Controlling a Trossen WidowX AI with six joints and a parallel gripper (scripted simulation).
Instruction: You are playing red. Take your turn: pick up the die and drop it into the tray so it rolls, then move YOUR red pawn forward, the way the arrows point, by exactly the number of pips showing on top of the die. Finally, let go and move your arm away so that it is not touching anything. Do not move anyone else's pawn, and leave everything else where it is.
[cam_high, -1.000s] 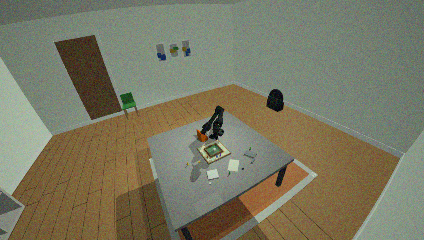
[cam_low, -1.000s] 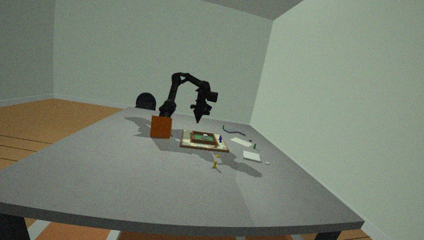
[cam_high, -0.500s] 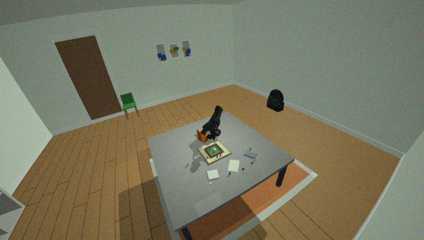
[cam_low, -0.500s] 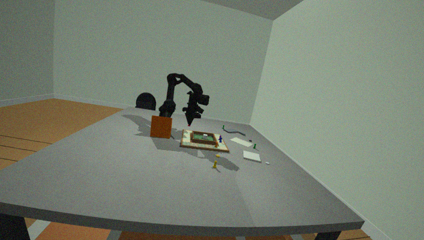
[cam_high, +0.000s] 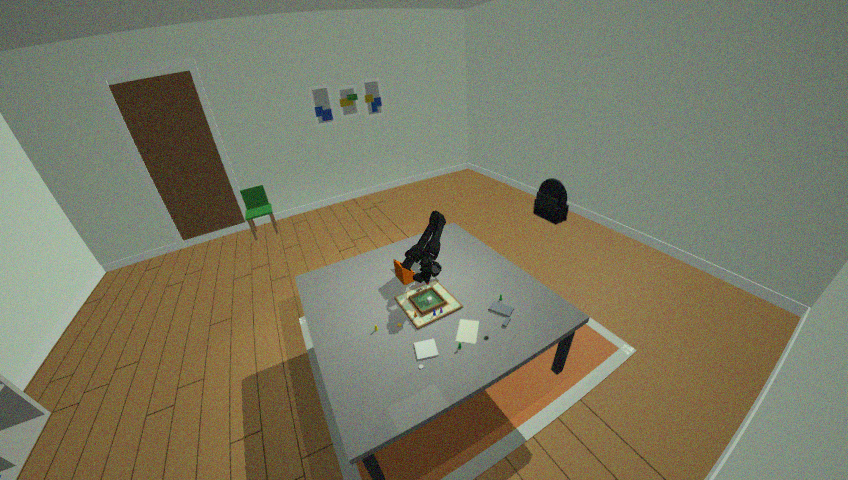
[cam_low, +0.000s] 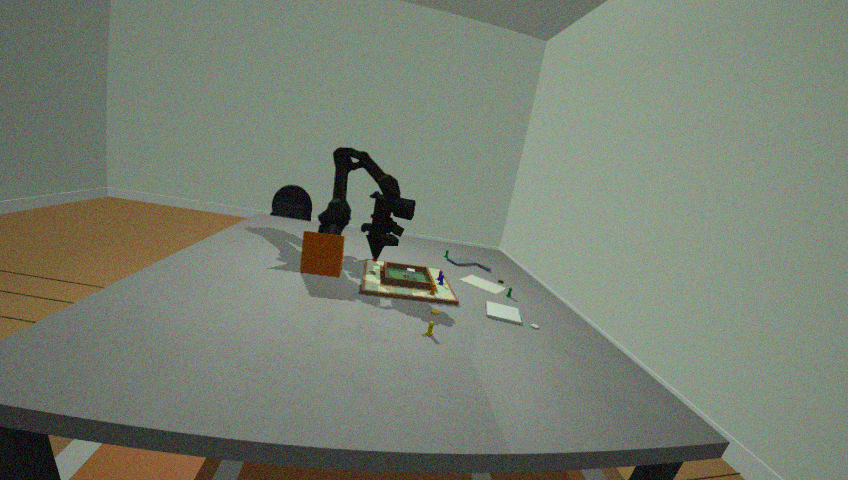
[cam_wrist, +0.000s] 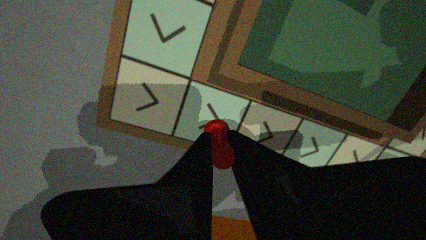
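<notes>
My gripper tip is 120 mm short of the green tray, 50 mm to the left of it and 40 mm above it. The rest, counted from my gripper tip: red pawn 10 mm above; then purple pawn 230 mm ahead, 20 mm to the right, 20 mm below; then white die 130 mm ahead, 40 mm to the right, 20 mm below.
</notes>
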